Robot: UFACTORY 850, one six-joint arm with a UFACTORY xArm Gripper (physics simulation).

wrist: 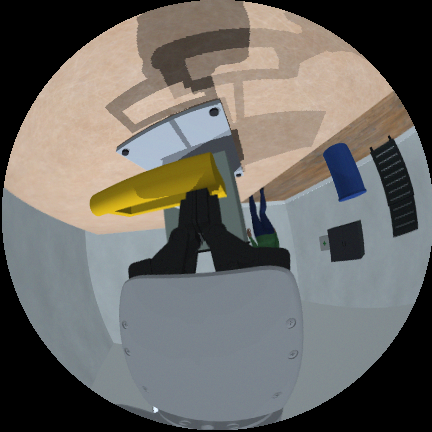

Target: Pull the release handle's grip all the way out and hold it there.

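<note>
Visible: my gripper (200, 192), a metal plate (203, 128).
</note>
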